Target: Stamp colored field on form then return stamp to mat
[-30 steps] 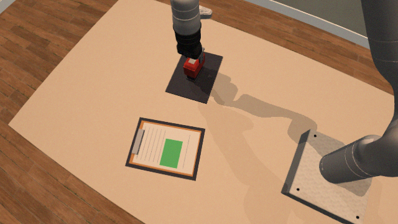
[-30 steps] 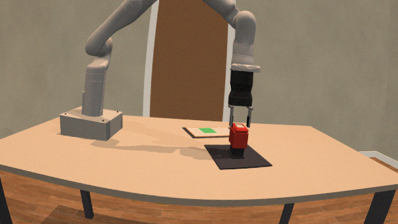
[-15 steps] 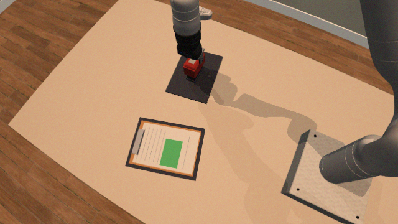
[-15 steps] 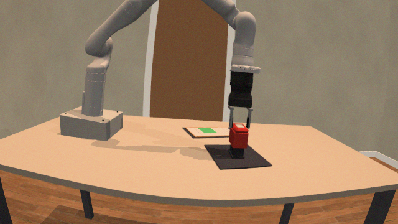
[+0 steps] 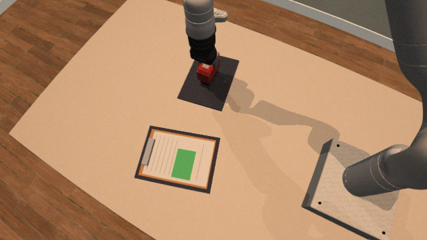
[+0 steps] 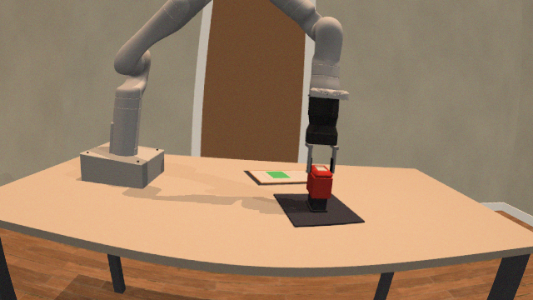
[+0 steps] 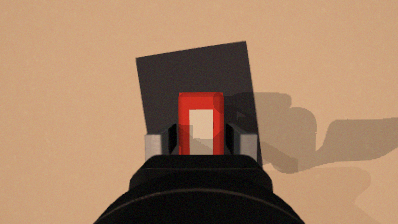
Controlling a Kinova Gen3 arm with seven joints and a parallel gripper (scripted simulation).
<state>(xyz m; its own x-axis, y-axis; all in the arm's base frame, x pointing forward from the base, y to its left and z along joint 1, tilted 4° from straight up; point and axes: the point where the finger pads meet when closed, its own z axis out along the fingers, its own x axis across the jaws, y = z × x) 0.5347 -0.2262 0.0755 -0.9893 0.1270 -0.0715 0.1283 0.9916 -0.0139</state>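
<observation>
Now: hand 6 cm above the red stamp. Also, from my hand: clipboard (32 cm to the left, 11 cm below, 1 cm ahead).
</observation>
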